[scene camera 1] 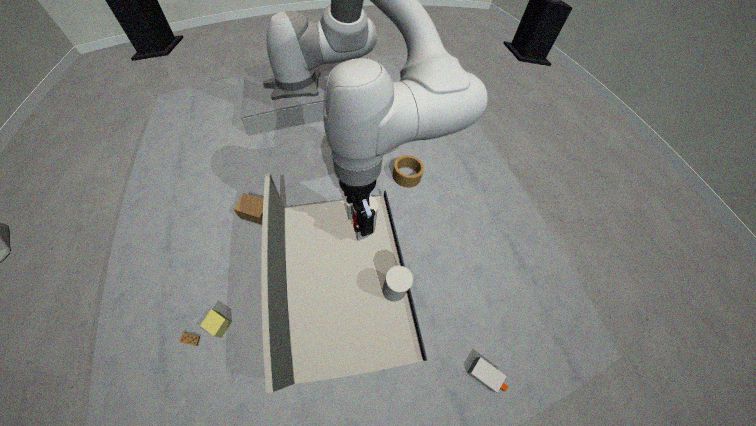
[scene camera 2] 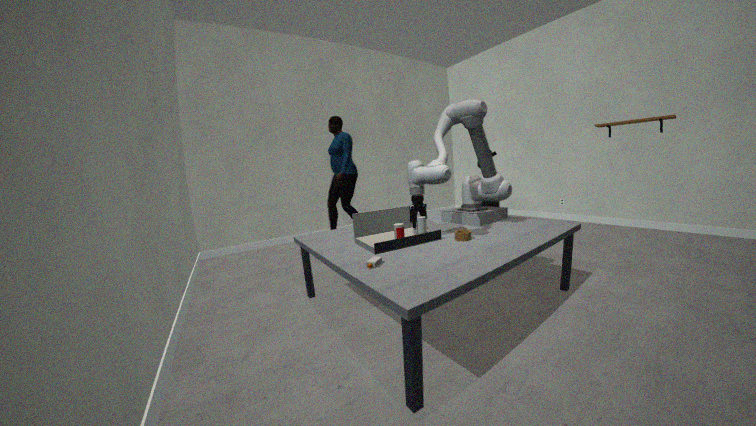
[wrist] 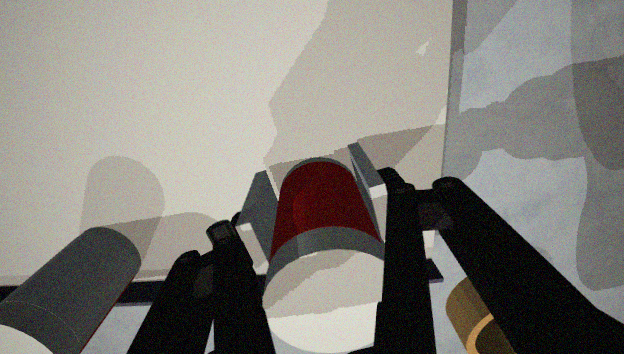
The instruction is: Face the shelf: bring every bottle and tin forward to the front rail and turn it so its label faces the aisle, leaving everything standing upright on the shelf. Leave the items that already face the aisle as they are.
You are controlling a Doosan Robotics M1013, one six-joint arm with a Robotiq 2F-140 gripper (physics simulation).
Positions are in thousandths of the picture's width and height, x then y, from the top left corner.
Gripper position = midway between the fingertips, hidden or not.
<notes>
A white box with orange tip (scene camera 1: 637, 870) rests on the table. Further things: the gripper (scene camera 1: 474, 534), a beige shelf board (wrist: 248, 357), a shelf back wall (scene camera 1: 368, 858) and a dark rail (scene camera 2: 517, 576).
The gripper is seen too in the wrist view (wrist: 501, 501). The shelf back wall shows as well in scene camera 2 (scene camera 2: 502, 520). The wrist view does not show the white box with orange tip: it is out of frame.
</notes>
